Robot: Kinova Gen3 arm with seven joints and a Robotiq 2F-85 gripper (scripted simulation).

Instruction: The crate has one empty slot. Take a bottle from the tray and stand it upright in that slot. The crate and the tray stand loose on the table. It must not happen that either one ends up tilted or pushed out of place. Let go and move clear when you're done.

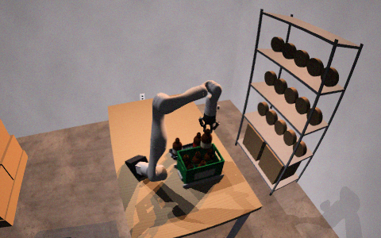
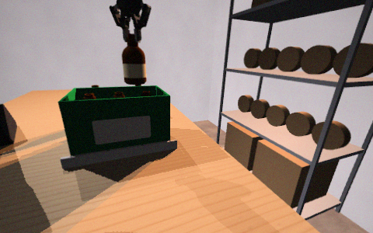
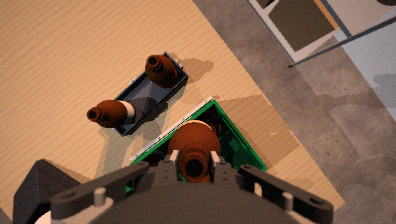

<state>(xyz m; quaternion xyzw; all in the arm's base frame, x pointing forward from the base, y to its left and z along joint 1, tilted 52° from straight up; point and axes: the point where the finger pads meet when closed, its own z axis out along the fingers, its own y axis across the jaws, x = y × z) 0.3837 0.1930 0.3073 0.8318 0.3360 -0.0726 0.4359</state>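
Right now my hand is 70 mm above the brown bottle. Also, from my hand: green crate 260 mm below, 70 mm behind, 50 mm to the right; then dark tray 330 mm below, 180 mm to the left, 20 mm behind.
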